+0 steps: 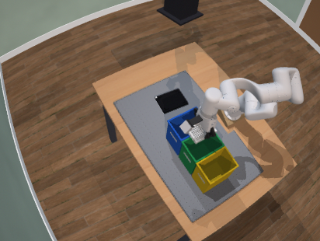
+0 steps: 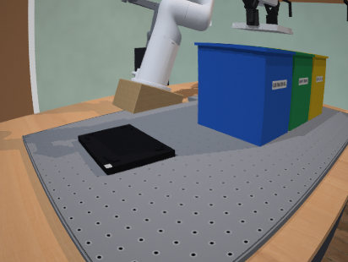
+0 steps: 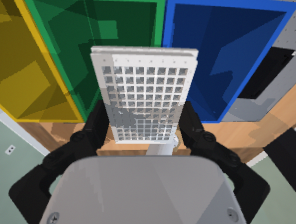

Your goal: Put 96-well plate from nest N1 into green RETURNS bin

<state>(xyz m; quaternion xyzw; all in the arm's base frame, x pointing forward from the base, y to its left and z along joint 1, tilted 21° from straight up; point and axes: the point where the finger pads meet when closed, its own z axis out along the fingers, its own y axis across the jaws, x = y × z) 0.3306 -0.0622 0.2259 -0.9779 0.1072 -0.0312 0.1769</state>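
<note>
Now: hand 2 cm short of the green bin, 4 cm to the right of it and 15 cm above it. From my hand the other things lie so: white 96-well plate: 1 cm below; then blue bin: 1 cm behind, 9 cm to the right, 15 cm below; then yellow bin: 4 cm ahead, 17 cm to the left, 15 cm below.
</note>
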